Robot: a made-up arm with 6 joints. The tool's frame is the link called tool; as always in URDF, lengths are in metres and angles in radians. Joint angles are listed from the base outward.
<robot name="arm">
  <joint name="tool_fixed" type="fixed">
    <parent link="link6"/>
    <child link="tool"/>
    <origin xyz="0 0 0" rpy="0 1.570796 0"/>
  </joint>
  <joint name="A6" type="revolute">
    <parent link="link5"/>
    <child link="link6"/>
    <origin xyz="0 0 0.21" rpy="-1.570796 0 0"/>
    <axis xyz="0 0 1"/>
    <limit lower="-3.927" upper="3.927"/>
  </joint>
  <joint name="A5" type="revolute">
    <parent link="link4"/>
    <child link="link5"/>
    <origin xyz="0 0 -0.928" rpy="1.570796 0 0"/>
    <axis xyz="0 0 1"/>
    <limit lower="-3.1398" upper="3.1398"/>
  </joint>
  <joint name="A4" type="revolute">
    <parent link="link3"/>
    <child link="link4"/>
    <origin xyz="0 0 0" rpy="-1.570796 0 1.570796"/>
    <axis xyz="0 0 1"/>
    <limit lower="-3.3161" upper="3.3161"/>
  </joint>
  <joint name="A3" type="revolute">
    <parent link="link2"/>
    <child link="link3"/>
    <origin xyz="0 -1.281 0" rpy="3.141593 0 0"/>
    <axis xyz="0 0 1"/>
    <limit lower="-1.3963" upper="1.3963"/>
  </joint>
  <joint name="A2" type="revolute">
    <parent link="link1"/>
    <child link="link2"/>
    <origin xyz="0 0 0" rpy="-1.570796 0 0"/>
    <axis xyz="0 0 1"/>
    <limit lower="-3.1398" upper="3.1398"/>
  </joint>
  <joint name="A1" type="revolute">
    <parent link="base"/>
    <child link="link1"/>
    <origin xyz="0 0 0.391"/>
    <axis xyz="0 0 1"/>
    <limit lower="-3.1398" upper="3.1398"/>
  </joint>
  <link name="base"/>
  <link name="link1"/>
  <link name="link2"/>
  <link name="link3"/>
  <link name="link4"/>
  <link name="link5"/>
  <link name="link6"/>
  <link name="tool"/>
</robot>
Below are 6 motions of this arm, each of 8 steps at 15 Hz.
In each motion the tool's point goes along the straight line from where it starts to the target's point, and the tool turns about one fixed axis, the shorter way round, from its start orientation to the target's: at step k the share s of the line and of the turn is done. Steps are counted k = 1, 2, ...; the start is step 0. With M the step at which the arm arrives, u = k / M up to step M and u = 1 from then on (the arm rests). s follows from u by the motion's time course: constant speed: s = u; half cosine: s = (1 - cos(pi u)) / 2; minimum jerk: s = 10 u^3 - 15 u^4 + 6 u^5.
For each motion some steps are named. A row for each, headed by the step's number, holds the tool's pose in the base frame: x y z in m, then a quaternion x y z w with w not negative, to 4 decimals.
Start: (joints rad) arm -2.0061 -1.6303 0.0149 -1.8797 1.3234 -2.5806
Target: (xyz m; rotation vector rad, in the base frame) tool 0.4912 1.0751 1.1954 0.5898 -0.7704 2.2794
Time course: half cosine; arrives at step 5
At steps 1, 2, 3, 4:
1: 0.5372 1.0200 1.2494 0.1238 -0.2532 0.9514 0.1240
2: 0.5245 1.0352 1.2345 0.1528 -0.2661 0.9344 0.1811
3: 0.5088 1.0541 1.2160 0.1877 -0.2804 0.9074 0.2506
4: 0.4961 1.0693 1.2011 0.2149 -0.2905 0.8810 0.3055

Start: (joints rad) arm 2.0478 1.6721 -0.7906 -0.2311 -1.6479 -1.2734
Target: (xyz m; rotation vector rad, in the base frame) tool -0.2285 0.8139 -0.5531 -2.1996 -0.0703 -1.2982
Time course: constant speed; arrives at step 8
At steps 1, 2, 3, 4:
1: -0.0794 0.5896 -0.3175 -0.7015 0.1646 -0.6437 0.2577
2: -0.1007 0.6217 -0.3512 -0.7226 0.1378 -0.6240 0.2635
3: -0.1220 0.6537 -0.3848 -0.7426 0.1107 -0.6034 0.2689
4: -0.1433 0.6857 -0.4185 -0.7613 0.0835 -0.5818 0.2738

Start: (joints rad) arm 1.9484 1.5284 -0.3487 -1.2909 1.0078 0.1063
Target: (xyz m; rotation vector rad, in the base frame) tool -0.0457 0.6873 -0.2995 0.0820 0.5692 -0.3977
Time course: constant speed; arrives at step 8
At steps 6, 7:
6: -0.0952 0.7085 -0.3193 -0.0436 0.2774 -0.0767 0.9567
7: -0.0705 0.6979 -0.3094 -0.0017 0.2788 -0.1361 0.9506

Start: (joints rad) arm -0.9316 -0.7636 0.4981 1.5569 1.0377 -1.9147
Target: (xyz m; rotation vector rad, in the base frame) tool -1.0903 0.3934 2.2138 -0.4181 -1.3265 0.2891
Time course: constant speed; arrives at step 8
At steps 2, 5, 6, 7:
2: -0.6339 0.5807 2.2516 -0.3086 -0.3959 0.1117 0.8576
5: -0.8621 0.4871 2.2327 -0.2525 -0.5068 0.1233 0.8150
6: -0.9382 0.4558 2.2264 -0.2327 -0.5419 0.1266 0.7976
7: -1.0142 0.4246 2.2201 -0.2125 -0.5759 0.1298 0.7786

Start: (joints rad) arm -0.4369 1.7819 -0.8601 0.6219 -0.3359 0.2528
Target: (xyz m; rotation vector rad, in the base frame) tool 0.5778 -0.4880 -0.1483 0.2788 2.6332 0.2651
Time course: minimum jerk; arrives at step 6
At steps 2, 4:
2: 0.4197 -0.3906 -0.3704 0.0746 0.9303 0.3180 0.1668
4: 0.5358 -0.4621 -0.2073 0.0950 0.9581 0.1566 0.2202

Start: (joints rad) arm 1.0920 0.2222 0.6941 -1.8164 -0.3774 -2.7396
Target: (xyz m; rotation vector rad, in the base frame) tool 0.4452 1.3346 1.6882 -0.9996 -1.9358 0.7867
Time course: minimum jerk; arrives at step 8
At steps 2, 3, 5, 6, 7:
2: 0.5017 1.1152 1.8610 -0.4676 -0.6673 0.2319 0.5314
3: 0.4909 1.1572 1.8279 -0.4551 -0.6882 0.2478 0.5078
5: 0.4625 1.2673 1.7412 -0.4193 -0.7383 0.2879 0.4429
6: 0.4517 1.3093 1.7081 -0.4045 -0.7557 0.3025 0.4169
7: 0.4462 1.3307 1.6913 -0.3968 -0.7641 0.3098 0.4035

